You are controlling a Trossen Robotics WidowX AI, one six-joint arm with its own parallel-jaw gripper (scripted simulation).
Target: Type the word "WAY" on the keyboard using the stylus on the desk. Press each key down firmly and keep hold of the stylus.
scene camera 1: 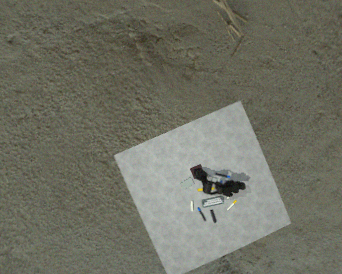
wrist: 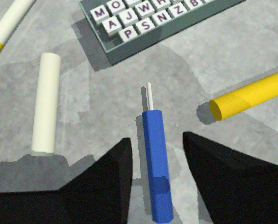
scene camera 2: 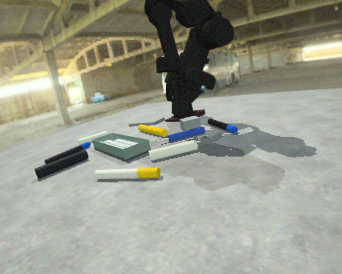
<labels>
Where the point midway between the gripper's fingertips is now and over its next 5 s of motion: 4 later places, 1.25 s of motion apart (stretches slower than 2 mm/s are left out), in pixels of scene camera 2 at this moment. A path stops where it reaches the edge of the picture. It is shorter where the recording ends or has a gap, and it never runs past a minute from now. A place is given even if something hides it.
My gripper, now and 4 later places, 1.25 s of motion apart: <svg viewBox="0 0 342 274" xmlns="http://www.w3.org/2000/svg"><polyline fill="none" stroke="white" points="175,115 177,121 178,128 179,134 176,118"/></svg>
</labels>
